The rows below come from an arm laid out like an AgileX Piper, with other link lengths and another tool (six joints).
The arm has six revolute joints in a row. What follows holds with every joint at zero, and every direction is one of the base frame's.
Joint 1 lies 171 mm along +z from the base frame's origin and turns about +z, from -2.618 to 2.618 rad.
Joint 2 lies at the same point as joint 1 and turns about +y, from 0 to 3.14 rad.
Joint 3 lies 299.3 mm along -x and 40.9 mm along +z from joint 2 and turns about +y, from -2.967 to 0 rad.
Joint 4 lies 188.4 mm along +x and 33.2 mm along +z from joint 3 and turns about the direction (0.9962, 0, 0.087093), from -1.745 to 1.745 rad.
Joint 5 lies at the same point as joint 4 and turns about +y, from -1.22 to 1.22 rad.
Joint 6 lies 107.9 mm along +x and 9.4 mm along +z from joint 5 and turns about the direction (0.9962, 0, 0.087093), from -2.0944 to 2.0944 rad.
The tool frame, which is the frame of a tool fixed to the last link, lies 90.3 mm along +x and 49 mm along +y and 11.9 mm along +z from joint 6; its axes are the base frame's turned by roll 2.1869, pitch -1.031 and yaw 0.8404 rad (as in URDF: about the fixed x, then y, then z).
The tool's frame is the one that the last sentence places.
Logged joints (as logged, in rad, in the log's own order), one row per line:
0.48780 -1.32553 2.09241 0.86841 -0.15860 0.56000
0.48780 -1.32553 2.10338 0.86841 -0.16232 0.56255
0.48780 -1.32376 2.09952 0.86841 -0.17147 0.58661
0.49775 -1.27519 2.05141 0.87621 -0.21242 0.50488
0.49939 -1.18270 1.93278 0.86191 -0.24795 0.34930
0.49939 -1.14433 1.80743 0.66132 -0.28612 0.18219
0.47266 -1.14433 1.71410 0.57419 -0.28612 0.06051
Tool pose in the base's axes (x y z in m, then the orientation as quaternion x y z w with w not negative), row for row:
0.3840 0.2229 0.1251 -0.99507 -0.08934 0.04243 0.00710
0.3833 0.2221 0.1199 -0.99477 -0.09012 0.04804 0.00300
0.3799 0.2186 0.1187 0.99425 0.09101 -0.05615 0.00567
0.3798 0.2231 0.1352 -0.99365 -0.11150 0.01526 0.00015
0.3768 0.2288 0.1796 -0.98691 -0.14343 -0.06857 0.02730
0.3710 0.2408 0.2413 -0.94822 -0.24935 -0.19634 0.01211
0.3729 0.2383 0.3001 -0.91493 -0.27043 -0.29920 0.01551
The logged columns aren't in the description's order. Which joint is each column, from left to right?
Columns, left to right: joint 1, joint 3, joint 2, joint 6, joint 4, joint 5.
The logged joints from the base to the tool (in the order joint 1, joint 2, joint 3, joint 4, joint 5, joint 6), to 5 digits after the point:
0.48780 2.09241 -1.32553 -0.15860 0.56000 0.86841
0.48780 2.10338 -1.32553 -0.16232 0.56255 0.86841
0.48780 2.09952 -1.32376 -0.17147 0.58661 0.86841
0.49775 2.05141 -1.27519 -0.21242 0.50488 0.87621
0.49939 1.93278 -1.18270 -0.24795 0.34930 0.86191
0.49939 1.80743 -1.14433 -0.28612 0.18219 0.66132
0.47266 1.71410 -1.14433 -0.28612 0.06051 0.57419

